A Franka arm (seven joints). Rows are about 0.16 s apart.
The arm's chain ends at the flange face. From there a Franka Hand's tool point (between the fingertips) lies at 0.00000 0.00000 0.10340 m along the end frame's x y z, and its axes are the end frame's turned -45 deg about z.
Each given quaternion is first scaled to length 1.
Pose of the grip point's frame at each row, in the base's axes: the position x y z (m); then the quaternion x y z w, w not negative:
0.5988, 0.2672, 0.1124, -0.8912, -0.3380, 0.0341, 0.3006
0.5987, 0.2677, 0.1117, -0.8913, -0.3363, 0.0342, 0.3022
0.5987, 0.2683, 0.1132, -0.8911, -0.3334, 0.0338, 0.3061
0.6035, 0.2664, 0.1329, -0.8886, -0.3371, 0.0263, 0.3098
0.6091, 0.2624, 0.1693, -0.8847, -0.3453, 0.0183, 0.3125
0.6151, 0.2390, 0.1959, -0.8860, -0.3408, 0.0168, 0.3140
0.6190, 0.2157, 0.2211, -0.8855, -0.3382, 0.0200, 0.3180
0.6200, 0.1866, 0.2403, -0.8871, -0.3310, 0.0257, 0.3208
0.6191, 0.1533, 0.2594, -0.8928, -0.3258, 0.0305, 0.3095
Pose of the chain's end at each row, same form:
0.6261, 0.2142, 0.1969, -0.9527, 0.0288, 0.1465, 0.2647
0.6260, 0.2144, 0.1960, -0.9521, 0.0304, 0.1472, 0.2661
0.6260, 0.2142, 0.1970, -0.9508, 0.0330, 0.1484, 0.2699
0.6299, 0.2113, 0.2163, -0.9500, 0.0286, 0.1429, 0.2762
0.6348, 0.2065, 0.2524, -0.9495, 0.0195, 0.1365, 0.2817
0.6403, 0.1827, 0.2789, -0.9490, 0.0242, 0.1357, 0.2837
0.6449, 0.1589, 0.3035, -0.9475, 0.0264, 0.1402, 0.2861
0.6467, 0.1295, 0.3223, -0.9462, 0.0337, 0.1465, 0.2865
0.6456, 0.0982, 0.3428, -0.9495, 0.0407, 0.1466, 0.2743

